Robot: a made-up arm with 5 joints.
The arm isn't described. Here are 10 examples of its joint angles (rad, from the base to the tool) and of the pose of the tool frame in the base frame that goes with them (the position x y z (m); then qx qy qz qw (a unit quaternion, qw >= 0)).
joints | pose
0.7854 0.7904 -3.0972 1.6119 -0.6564 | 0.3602 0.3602 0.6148 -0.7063 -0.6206 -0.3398 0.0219
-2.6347 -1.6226 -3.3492 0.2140 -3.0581 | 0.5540 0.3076 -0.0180 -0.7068 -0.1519 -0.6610 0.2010
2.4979 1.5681 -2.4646 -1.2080 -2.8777 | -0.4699 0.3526 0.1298 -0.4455 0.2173 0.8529 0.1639
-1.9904 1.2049 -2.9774 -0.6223 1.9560 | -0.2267 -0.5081 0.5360 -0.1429 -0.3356 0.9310 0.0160
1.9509 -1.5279 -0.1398 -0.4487 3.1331 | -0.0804 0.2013 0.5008 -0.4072 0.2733 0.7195 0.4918
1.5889 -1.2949 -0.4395 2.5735 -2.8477 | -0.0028 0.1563 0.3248 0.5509 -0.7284 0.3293 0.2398
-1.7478 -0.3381 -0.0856 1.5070 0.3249 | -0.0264 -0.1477 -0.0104 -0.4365 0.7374 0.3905 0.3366
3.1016 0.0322 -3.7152 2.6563 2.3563 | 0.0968 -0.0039 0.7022 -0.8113 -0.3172 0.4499 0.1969
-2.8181 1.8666 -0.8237 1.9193 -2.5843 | 0.1896 0.0636 -0.0541 -0.0890 0.0104 -0.9009 0.4246
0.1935 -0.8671 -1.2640 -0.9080 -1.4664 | 0.0789 0.0155 0.7491 0.0346 0.0378 0.8032 0.5936
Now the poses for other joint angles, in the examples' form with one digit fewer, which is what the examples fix.
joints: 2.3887 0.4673 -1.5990 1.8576 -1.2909
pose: -0.356 0.334 0.164 -0.248 0.901 -0.303 0.185
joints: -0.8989 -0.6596 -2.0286 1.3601 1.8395
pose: 0.071 -0.089 0.819 -0.158 0.772 -0.549 0.279
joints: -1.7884 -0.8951 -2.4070 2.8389 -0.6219
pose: 0.034 0.155 0.669 0.812 -0.536 0.082 0.214
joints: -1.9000 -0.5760 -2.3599 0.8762 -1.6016
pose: 0.010 0.029 0.900 0.509 -0.077 -0.153 0.843
